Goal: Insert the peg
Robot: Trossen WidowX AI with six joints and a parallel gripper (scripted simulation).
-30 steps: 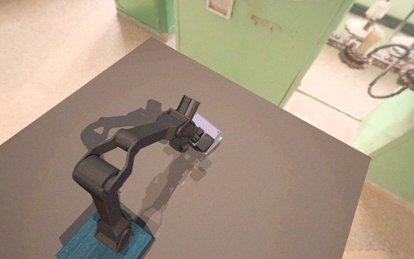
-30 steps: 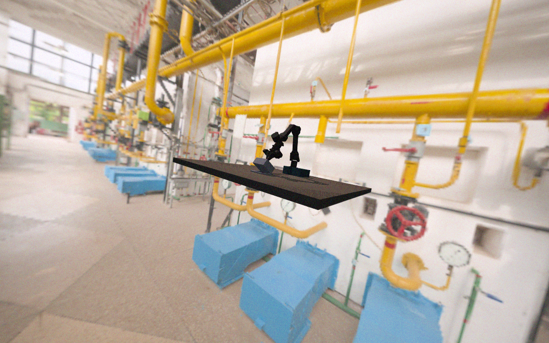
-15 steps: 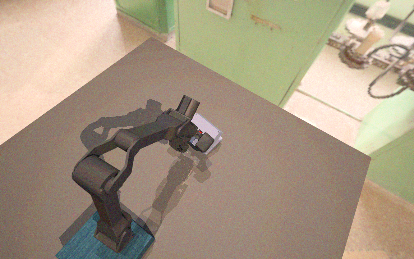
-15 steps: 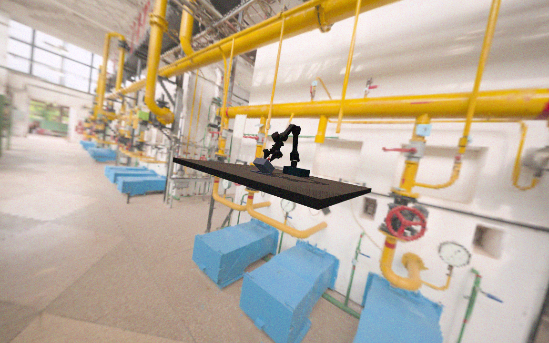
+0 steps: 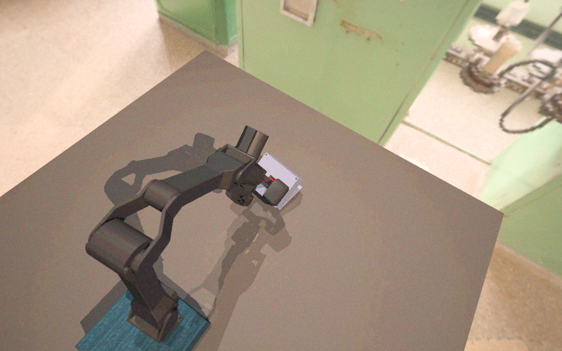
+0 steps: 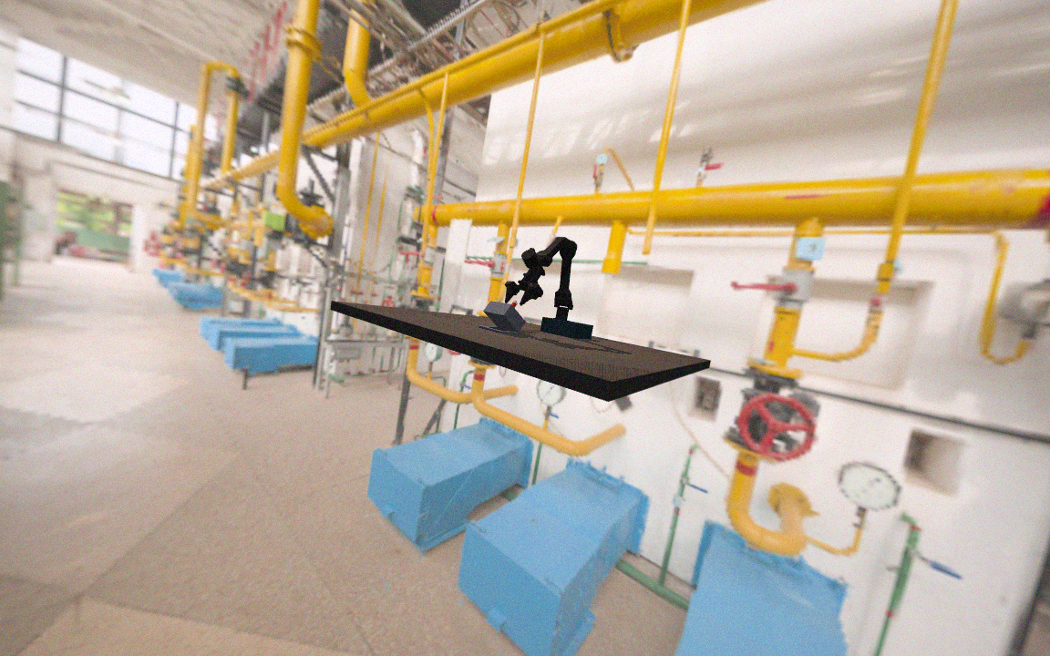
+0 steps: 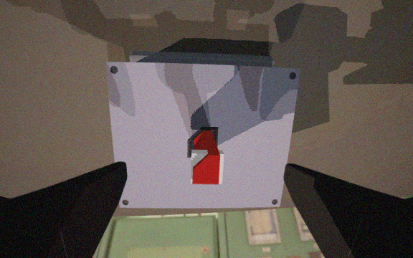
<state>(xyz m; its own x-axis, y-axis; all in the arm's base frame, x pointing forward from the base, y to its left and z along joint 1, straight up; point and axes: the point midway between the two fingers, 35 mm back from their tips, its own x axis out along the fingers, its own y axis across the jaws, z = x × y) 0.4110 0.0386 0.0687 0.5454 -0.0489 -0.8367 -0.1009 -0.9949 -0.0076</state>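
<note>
Now: gripper tip 1 cm above the red square peg. From my gripper tip the other things lie so: sloped panel (6 cm below, 3 cm ahead).
</note>
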